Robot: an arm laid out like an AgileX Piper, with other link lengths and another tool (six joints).
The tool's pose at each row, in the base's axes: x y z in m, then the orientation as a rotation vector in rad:
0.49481 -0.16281 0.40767 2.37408 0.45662 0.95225
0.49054 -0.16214 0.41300 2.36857 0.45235 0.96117
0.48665 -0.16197 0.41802 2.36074 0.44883 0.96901
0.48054 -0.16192 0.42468 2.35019 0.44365 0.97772
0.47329 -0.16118 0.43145 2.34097 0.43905 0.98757
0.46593 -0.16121 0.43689 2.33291 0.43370 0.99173
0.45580 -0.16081 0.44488 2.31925 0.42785 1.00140
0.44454 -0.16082 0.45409 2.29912 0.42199 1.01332
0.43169 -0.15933 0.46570 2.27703 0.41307 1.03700
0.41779 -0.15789 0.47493 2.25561 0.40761 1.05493
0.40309 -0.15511 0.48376 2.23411 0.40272 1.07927
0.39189 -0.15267 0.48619 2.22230 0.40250 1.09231
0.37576 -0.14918 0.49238 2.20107 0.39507 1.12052
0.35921 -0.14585 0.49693 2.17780 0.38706 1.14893
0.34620 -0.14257 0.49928 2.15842 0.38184 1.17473
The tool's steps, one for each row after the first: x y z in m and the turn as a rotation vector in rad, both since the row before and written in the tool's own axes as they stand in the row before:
0.00019 0.00216 -0.00651 -0.00516 0.00607 0.00314
0.00009 0.00244 -0.00586 -0.00700 0.00581 0.00146
-0.00056 0.00334 -0.00838 -0.00985 0.00646 0.00168
-0.00088 0.00284 -0.00949 -0.00826 0.00723 0.00225
-0.00199 0.00272 -0.00851 -0.00841 0.00292 0.00135
-0.00221 0.00380 -0.01214 -0.01254 0.00757 0.00126
-0.00239 0.00496 -0.01347 -0.01768 0.01027 -0.00049
-0.00120 0.00545 -0.01646 -0.01855 0.01822 0.00472
-0.00295 0.00426 -0.01593 -0.01735 0.01509 0.00104
-0.00278 0.00323 -0.01684 -0.01589 0.01984 0.00315
-0.00425 -0.00035 -0.01091 -0.00766 0.01136 0.00023
-0.00434 0.00139 -0.01703 -0.01566 0.02202 0.00647
-0.00529 0.00074 -0.01665 -0.01726 0.02260 0.00625
-0.00429 -0.00047 -0.01292 -0.01307 0.02079 0.00542

